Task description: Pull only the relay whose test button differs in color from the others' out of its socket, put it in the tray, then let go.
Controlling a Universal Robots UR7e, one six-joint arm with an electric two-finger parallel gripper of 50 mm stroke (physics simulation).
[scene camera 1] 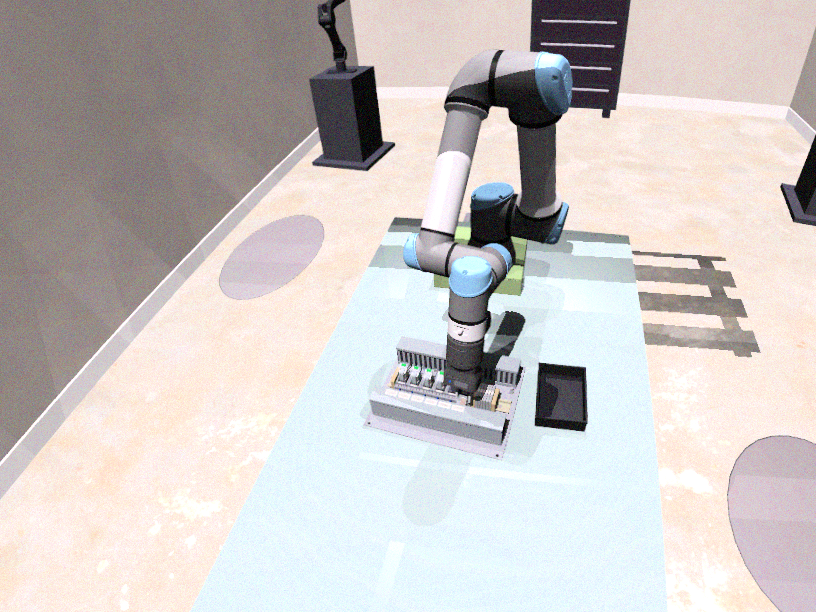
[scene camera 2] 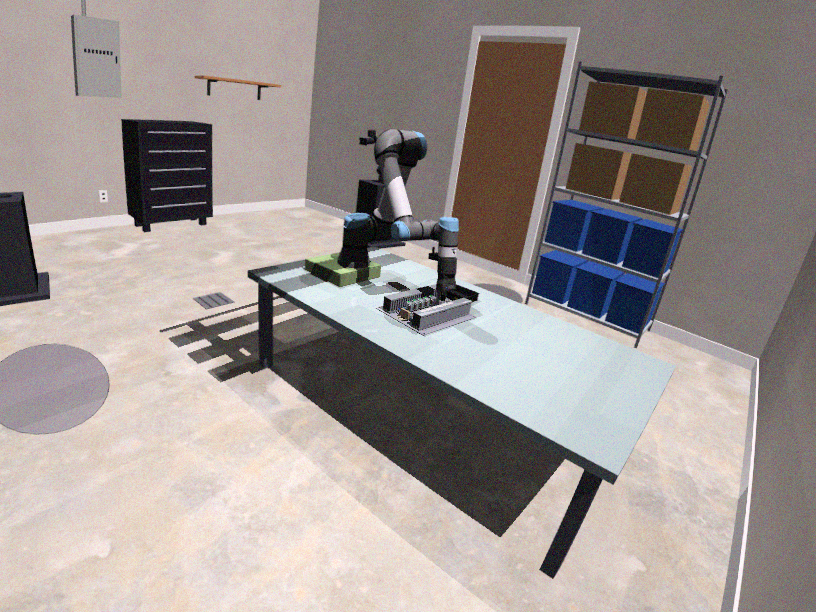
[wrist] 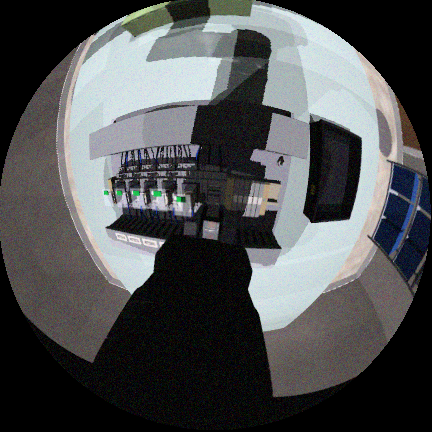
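Observation:
In the wrist view, relays with green test buttons, one of them a pale relay, stand in a row of sockets. My gripper points down at the right end of this row, past the last green button. It is shut on a relay there; a pale face of this relay shows between the dark fingers. Its button colour is not clear, and I cannot tell whether it is still seated. The black tray stands right of the panel in the wrist view, with no relay visible in it.
A grey slotted duct runs along the near side of the panel, and another duct along the far side. Terminal blocks stand close to the right of the gripper. The robot's green base is behind.

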